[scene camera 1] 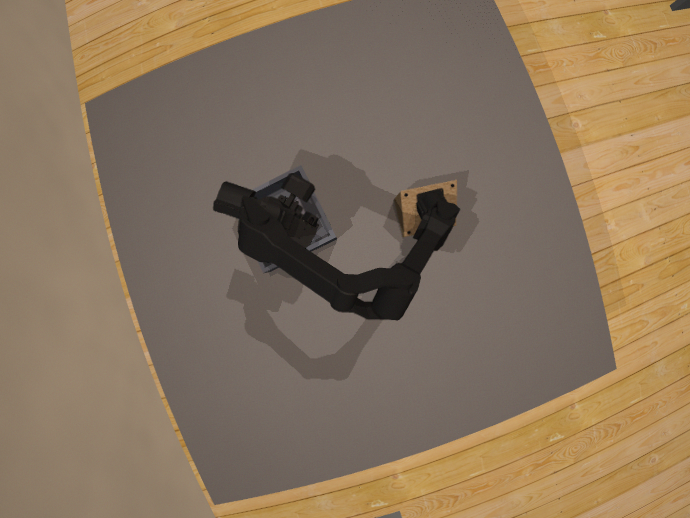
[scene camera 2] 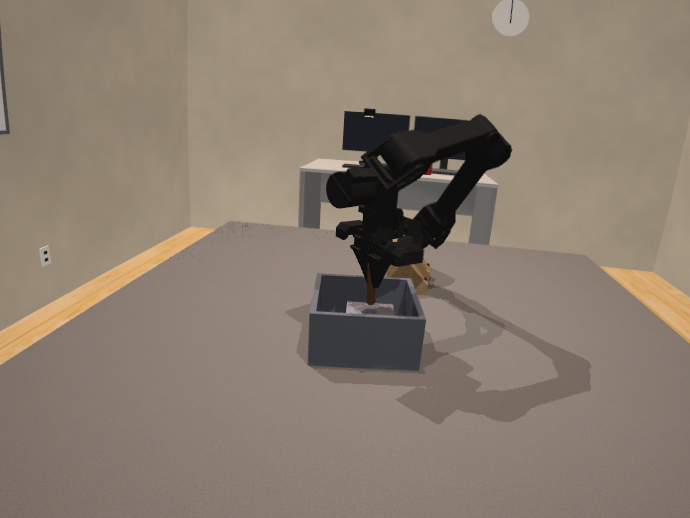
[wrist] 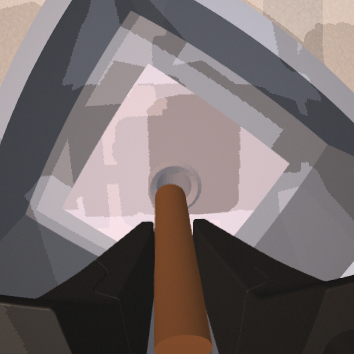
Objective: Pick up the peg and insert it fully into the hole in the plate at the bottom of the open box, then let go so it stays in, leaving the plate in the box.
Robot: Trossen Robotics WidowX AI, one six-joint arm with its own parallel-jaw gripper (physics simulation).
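My gripper is shut on a brown round peg and holds it roughly upright, with its lower part inside the open box. The blue-grey box stands on the mat. A pale pink square plate lies on its bottom, with a round hole near its middle. In the wrist view the peg's lower tip overlaps the near edge of the hole. It looks to be above the plate; the exact gap cannot be told. In scene camera 1 the arm hides the peg.
The arm's base stands on a wooden block to one side of the box on the grey mat. The box walls rise around the gripper's fingertips. A desk with monitors stands behind.
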